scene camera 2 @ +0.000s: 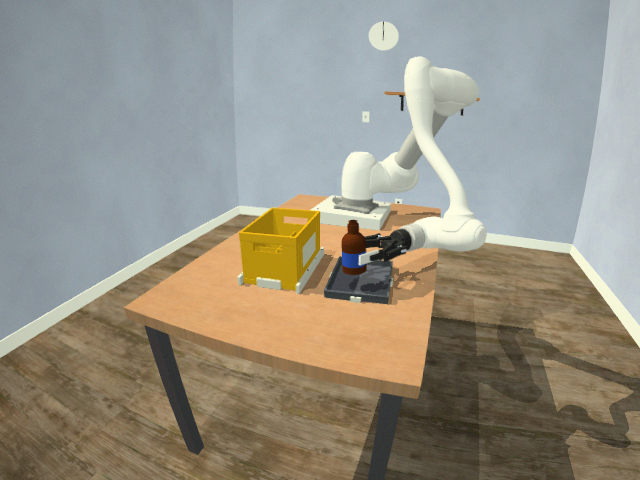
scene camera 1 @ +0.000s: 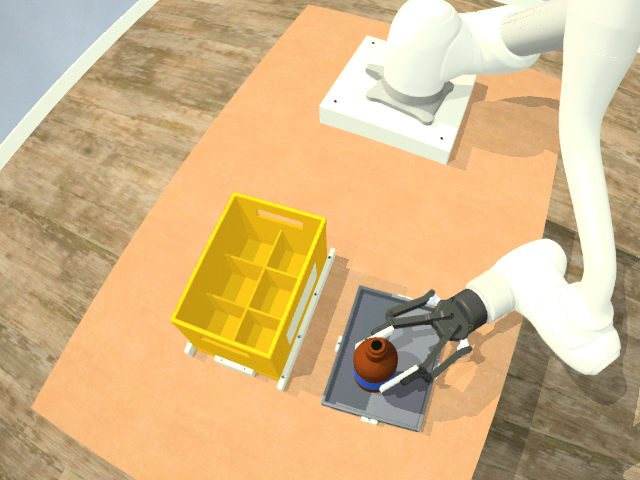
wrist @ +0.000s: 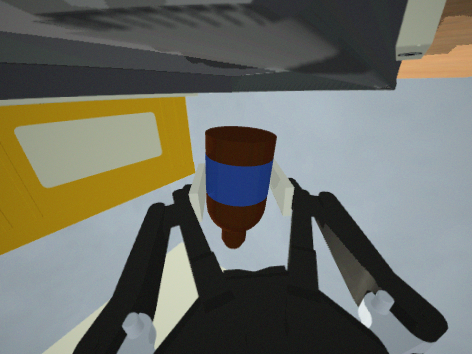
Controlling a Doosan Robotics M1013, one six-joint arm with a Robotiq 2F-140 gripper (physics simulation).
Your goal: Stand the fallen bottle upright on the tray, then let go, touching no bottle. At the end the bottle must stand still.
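Places are measured from the arm's base along level axes (x ahead, y left, z up), in millimetres.
Pixels of known places: gripper, between the fingertips: (scene camera 2: 350,255) (wrist: 237,172); arm's base, origin of its link: (scene camera 2: 356,207) (scene camera 1: 410,92).
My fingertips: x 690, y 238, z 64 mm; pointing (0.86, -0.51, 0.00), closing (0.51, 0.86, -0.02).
Note:
Ahead of a thing's pixels: the offset from my fingertips to its top centre. "pt": to the spot under its first point.
A brown bottle @(dy +4, dx -12, dz +104 mm) (scene camera 1: 375,361) (scene camera 2: 353,244) (wrist: 240,150) with a blue label is upright, neck up, over the left part of the grey tray @(dy +16, dx -63, dz -90 mm) (scene camera 1: 395,408) (scene camera 2: 338,295) (wrist: 150,82). My gripper (scene camera 1: 373,365) (scene camera 2: 360,255) (wrist: 237,172) reaches in from the right, nearly level, and is shut on the bottle, one pale finger pad on each side at label height. In the wrist view the bottle's bottom face shows, with background between it and the tray, so it appears to hang a little above the tray floor. In scene camera 2 the far finger pad is hidden behind the bottle.
A yellow crate @(dy -258, dx -36, dz +59 mm) (scene camera 1: 286,356) (scene camera 2: 268,271) (wrist: 175,135) with empty compartments stands left of the tray, between pale holding strips @(pt dy -157, dx -50, dz -86 mm) (scene camera 1: 307,318). The arm's white base plate (scene camera 1: 338,111) (scene camera 2: 373,219) is at the table's back. My forearm is right of the tray.

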